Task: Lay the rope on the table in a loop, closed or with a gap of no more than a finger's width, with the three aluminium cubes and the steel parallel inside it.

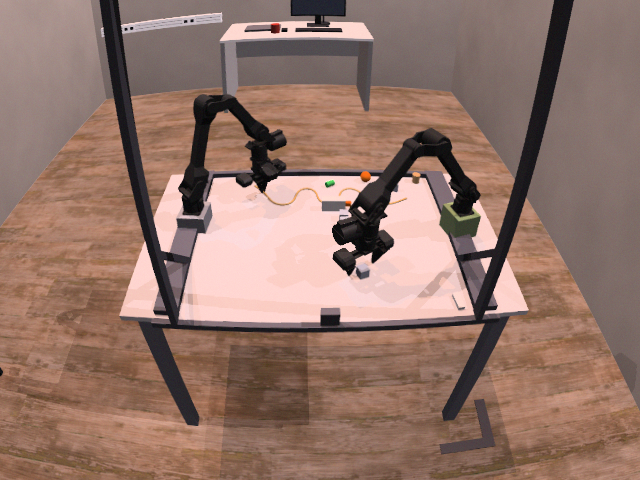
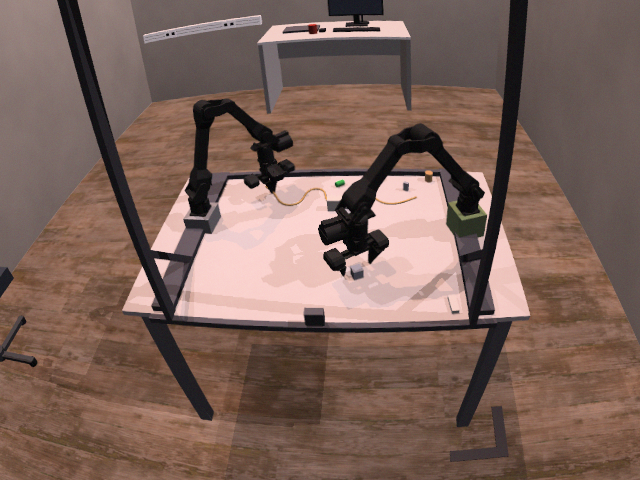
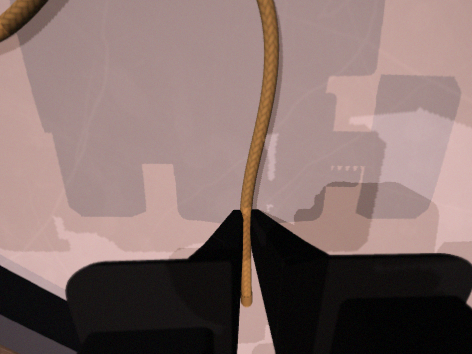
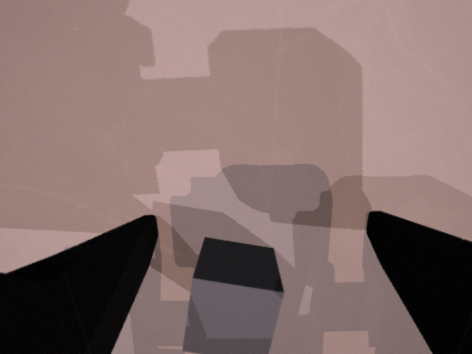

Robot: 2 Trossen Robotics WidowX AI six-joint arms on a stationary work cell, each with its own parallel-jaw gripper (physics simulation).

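Frame: origin at the left arm's base, x ahead, y left, z up, level; metres.
Where they show: left gripper, fingertip midpoint: [image 1: 262,192] [image 2: 273,192] [image 3: 245,217]; right gripper, fingertip midpoint: [image 1: 360,268] [image 2: 356,269] [image 4: 261,223]; left arm's base, link origin: [image 1: 193,209] [image 2: 200,210]; right arm's base, link origin: [image 1: 462,210] [image 2: 467,208].
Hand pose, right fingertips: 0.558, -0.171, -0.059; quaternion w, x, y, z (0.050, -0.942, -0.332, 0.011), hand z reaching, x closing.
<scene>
Each offset is from my right fingertips to the top centre of the thing, as dx, dy, dz. "spot": to the spot under its first point.
The tan rope @(spot: -0.274, +0.297, +0.004) [image 1: 281,204] [image 2: 289,204] [image 3: 270,60] winds in open waves across the back of the table; the right arm hides part of it. My left gripper [image 1: 262,189] [image 2: 272,190] [image 3: 245,217] is shut on the rope near one end. The grey steel parallel @(-0.084, +0.294, +0.044) [image 1: 332,206] [image 2: 333,204] lies in front of the rope. Pale cube surfaces @(-0.053, +0.199, +0.029) [image 1: 343,217] show beside it, partly hidden by the right arm. Another aluminium cube @(+0.005, -0.026, +0.029) [image 1: 362,271] [image 2: 356,272] [image 4: 235,310] sits nearer the front. My right gripper [image 1: 362,265] [image 2: 356,266] [image 4: 261,223] is open, its fingers on either side of that cube.
An orange block @(spot: -0.047, +0.292, +0.027) [image 1: 347,203] touches or nearly touches the parallel's right end. A green cylinder @(-0.113, +0.437, +0.021) [image 1: 329,183] [image 2: 339,183], orange ball @(+0.020, +0.486, +0.039) [image 1: 365,176], small blue-grey piece @(+0.132, +0.433, +0.032) [image 2: 405,186] and wooden cylinder @(+0.219, +0.510, +0.034) [image 1: 416,177] [image 2: 428,176] stand behind the rope. A pale strip @(+0.290, -0.123, +0.011) [image 1: 458,301] [image 2: 453,304] lies front right.
</scene>
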